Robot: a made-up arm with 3 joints. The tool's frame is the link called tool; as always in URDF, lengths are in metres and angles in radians.
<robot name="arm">
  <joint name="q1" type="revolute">
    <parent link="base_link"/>
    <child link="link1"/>
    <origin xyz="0 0 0.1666" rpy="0 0 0"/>
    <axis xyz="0 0 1"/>
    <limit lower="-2.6" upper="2.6" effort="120" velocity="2.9"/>
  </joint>
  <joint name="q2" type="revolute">
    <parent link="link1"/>
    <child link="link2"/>
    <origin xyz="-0.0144 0.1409 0.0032" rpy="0 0 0"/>
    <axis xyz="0 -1 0"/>
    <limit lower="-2.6" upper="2.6" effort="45" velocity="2.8"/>
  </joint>
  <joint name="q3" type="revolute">
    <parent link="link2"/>
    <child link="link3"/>
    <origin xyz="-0.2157 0.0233 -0.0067" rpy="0 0 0"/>
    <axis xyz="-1 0 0"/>
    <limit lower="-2.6" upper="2.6" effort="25" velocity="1.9"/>
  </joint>
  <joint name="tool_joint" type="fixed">
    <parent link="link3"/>
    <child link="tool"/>
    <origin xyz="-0.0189 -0.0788 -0.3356" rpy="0 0 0"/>
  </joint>
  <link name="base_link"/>
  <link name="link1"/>
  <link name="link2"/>
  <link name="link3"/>
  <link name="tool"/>
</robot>
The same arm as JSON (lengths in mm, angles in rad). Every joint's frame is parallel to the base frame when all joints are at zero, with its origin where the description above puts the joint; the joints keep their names.
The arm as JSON. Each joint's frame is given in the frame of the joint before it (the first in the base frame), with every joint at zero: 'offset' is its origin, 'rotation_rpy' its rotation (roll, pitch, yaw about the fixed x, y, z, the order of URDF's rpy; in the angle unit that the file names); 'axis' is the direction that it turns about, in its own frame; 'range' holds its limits. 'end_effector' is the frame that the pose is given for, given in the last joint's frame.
{"length_unit": "mm", "angle_unit": "rad", "chain": [
  {"id": "q1", "offset": [0.0, 0.0, 166.6], "rotation_rpy": [0.0, 0.0, 0.0], "axis": "+z", "range": [-2.6, 2.6]},
  {"id": "q2", "offset": [-14.4, 140.9, 3.2], "rotation_rpy": [0.0, 0.0, 0.0], "axis": "-y", "range": [-2.6, 2.6]},
  {"id": "q3", "offset": [-215.7, 23.3, -6.7], "rotation_rpy": [0.0, 0.0, 0.0], "axis": "-x", "range": [-2.6, 2.6]}
], "end_effector": {"offset": [-18.9, -78.8, -335.6], "rotation_rpy": [0.0, 0.0, 0.0]}}

